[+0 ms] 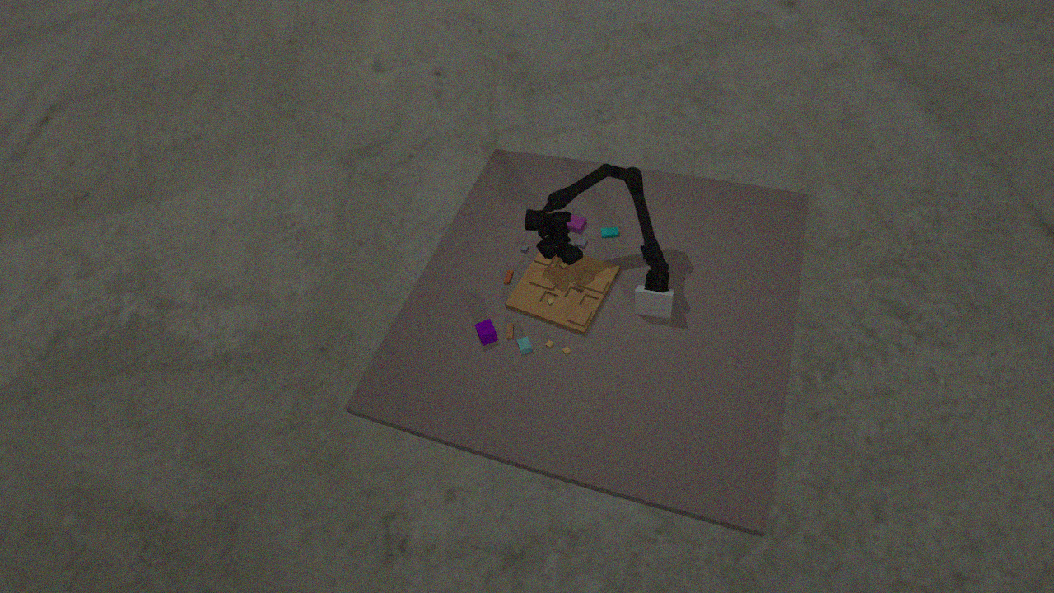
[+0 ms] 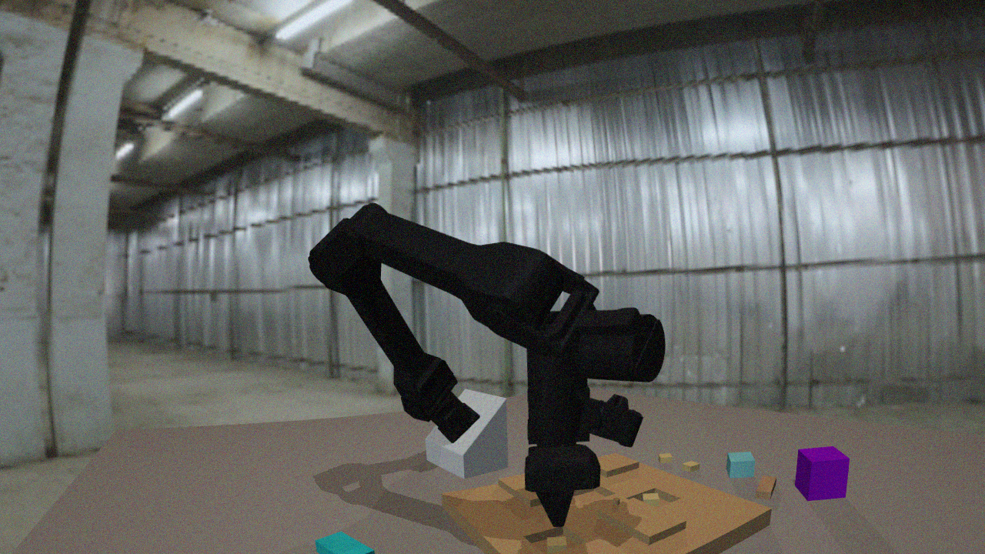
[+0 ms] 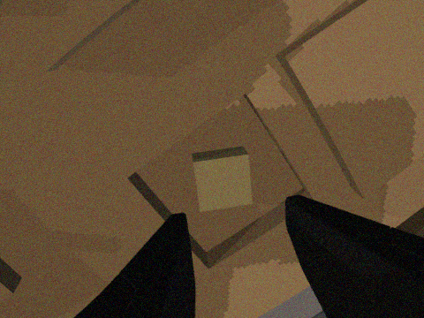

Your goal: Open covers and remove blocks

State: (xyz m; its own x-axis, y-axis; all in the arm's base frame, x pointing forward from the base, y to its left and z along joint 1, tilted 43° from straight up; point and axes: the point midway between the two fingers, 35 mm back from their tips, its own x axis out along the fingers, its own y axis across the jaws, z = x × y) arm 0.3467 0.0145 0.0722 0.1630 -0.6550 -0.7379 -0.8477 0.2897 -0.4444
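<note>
The teal block is 210 mm to the right of my gripper tip, 100 mm behind it and 40 mm below it. Also, from my gripper tip: magenta block: 200 mm to the right, 40 mm ahead, 30 mm below; then brown block: 120 mm to the right, 70 mm ahead, 20 mm below; then orange cube: 180 mm to the right, 140 mm ahead, 30 mm below.
</note>
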